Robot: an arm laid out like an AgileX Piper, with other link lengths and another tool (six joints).
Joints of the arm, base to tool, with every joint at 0 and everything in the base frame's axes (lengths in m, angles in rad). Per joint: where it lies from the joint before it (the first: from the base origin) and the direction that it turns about. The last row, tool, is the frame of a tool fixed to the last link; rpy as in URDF.
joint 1: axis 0 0 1 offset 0 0 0.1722
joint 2: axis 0 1 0 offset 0 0 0
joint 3: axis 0 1 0 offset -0.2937 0 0.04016
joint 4: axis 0.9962 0 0.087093 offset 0.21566 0 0.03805
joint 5: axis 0 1 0 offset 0 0 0
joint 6: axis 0.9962 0 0.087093 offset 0.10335 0 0.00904
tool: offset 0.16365 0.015 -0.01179 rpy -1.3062 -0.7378 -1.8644
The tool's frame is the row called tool.
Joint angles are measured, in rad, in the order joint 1, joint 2, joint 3, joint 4, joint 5, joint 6. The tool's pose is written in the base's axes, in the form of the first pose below.
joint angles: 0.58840 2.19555 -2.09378 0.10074 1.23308 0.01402
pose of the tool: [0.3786, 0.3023, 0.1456], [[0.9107, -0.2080, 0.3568], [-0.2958, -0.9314, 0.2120], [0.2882, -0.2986, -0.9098]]
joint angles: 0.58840 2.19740 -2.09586 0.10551 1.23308 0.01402
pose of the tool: [0.3783, 0.3036, 0.1454], [[0.9114, -0.2088, 0.3546], [-0.2970, -0.9302, 0.2157], [0.2848, -0.3019, -0.9098]]
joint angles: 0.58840 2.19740 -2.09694 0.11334 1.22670 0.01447
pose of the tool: [0.3788, 0.3063, 0.1465], [[0.9106, -0.2094, 0.3564], [-0.3012, -0.9266, 0.2250], [0.2831, -0.3122, -0.9068]]
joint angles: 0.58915 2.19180 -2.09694 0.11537 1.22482 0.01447
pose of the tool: [0.3788, 0.3074, 0.1494], [[0.9093, -0.2073, 0.3609], [-0.3024, -0.9249, 0.2305], [0.2860, -0.3187, -0.9037]]
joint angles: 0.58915 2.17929 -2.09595 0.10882 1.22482 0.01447
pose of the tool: [0.3798, 0.3060, 0.1549], [[0.9054, -0.2031, 0.3728], [-0.3026, -0.9246, 0.2313], [0.2977, -0.3223, -0.8986]]
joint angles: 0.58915 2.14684 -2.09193 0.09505 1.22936 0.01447
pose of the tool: [0.3803, 0.3021, 0.1686], [[0.8970, -0.1939, 0.3973], [-0.3030, -0.9240, 0.2330], [0.3219, -0.3294, -0.8876]]
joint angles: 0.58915 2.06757 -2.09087 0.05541 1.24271 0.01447
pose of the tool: [0.3820, 0.2911, 0.2040], [[0.8694, -0.1699, 0.4639], [-0.3057, -0.9227, 0.2350], [0.3881, -0.3461, -0.8541]]
